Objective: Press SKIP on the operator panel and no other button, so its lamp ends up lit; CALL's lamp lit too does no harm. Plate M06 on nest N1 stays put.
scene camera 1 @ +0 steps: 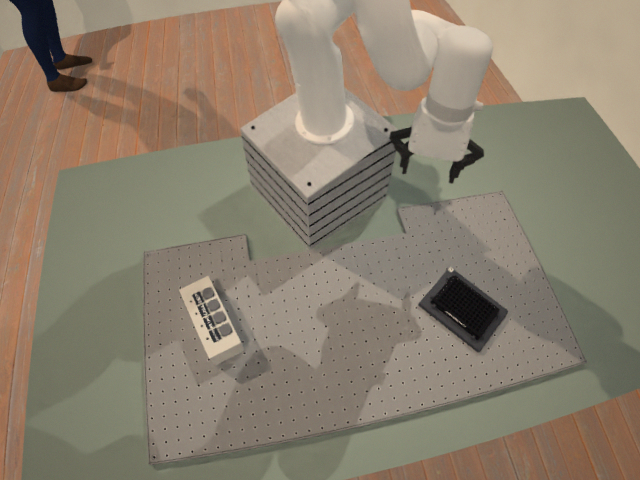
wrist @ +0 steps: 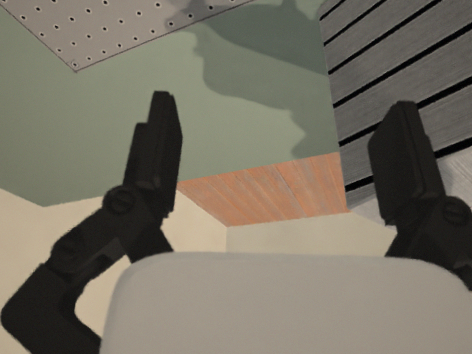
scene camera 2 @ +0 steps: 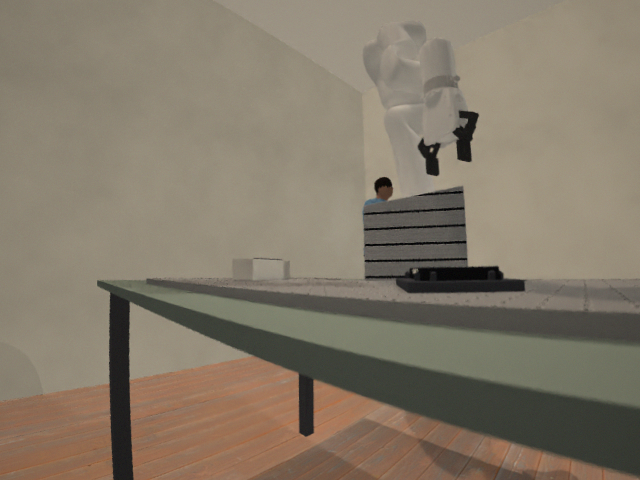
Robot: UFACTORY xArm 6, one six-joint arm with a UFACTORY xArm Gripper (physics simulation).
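Frame: origin at the arm's base, x back, y right, z up, level; centimetres.
Where they show: gripper, fingertip midpoint: (scene camera 1: 427, 173) (wrist: 279, 117) (scene camera 2: 448, 168); arm's base, link origin: (scene camera 1: 324, 122) (scene camera 2: 420, 204).
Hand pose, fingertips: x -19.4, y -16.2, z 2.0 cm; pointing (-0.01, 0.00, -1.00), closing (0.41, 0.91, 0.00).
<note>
Each offset is from my fingertips to the top centre of the thing. Level surfaces: height alone.
The operator panel {dy +46.5, dx -13.2, dz -17.4 cm} (scene camera 1: 196, 295) (scene camera 2: 268, 269), a pale box with a row of several round grey buttons and dark labels, stands on the left part of the pegboard. The labels are too small to read, and no lamp looks lit. The black plate M06 {dy -6.8, dx -20.4, dz -20.4 cm} (scene camera 1: 465, 308) (scene camera 2: 457, 273) sits on the dark grey nest N1 {dy -6.8, dx -20.4, dz -20.8 cm} (scene camera 1: 478, 345) (scene camera 2: 460, 285), on the right part of the pegboard. My gripper (scene camera 1: 428, 176) (scene camera 2: 448, 166) (wrist: 279, 117) is open and empty, high above the table beside the robot's pedestal, far from the panel and behind the nest. Panel and plate do not show in the wrist view.
The grey striped pedestal (scene camera 1: 348, 198) (scene camera 2: 415, 235) (wrist: 400, 65) carries the arm and stands behind the pegboard {dz -23.0 cm} (scene camera 1: 294, 408) (wrist: 110, 30), which lies on the green table {dz -24.3 cm} (scene camera 1: 93, 206) (scene camera 2: 330, 335) (wrist: 75, 140). A person (scene camera 1: 43, 41) (scene camera 2: 383, 189) stands on the floor beyond the table.
</note>
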